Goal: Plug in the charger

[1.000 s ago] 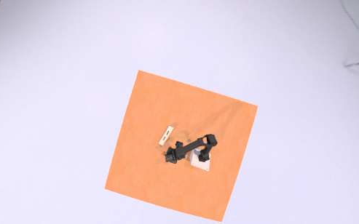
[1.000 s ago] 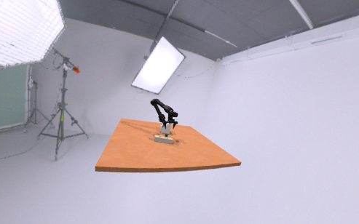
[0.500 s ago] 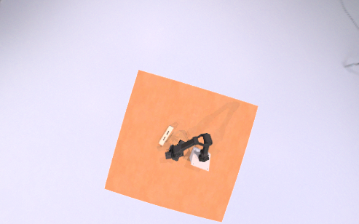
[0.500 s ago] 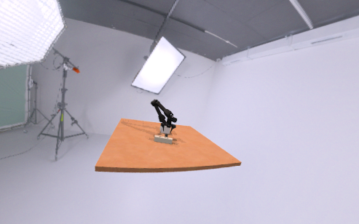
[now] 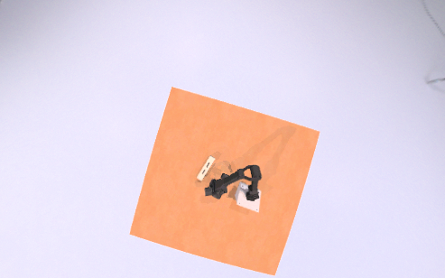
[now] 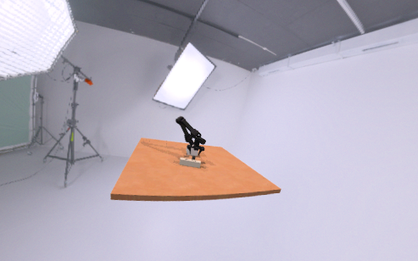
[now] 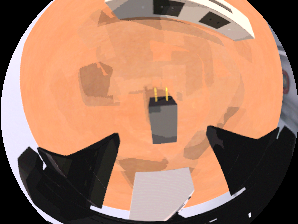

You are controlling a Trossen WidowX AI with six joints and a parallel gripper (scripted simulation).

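My gripper tip is 1 cm short of the grey charger and 4 cm above it.
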